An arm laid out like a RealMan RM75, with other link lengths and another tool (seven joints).
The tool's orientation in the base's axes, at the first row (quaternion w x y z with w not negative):
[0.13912 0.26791 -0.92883 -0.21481]
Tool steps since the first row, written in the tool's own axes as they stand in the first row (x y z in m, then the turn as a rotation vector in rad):
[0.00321 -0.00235 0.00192 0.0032 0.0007 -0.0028]
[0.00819 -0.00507 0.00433 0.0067 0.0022 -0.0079]
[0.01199 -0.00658 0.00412 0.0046 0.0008 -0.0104]
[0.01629 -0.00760 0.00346 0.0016 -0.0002 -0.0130]
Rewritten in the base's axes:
[-0.00231 -0.00296 -0.00232 -0.0019 -0.0022 0.0032]
[-0.00609 -0.00703 -0.00499 -0.0035 -0.0046 0.0089]
[-0.00846 -0.01038 -0.00498 -0.0002 -0.0053 0.0101]
[-0.01129 -0.01377 -0.00427 0.0036 -0.0053 0.0114]

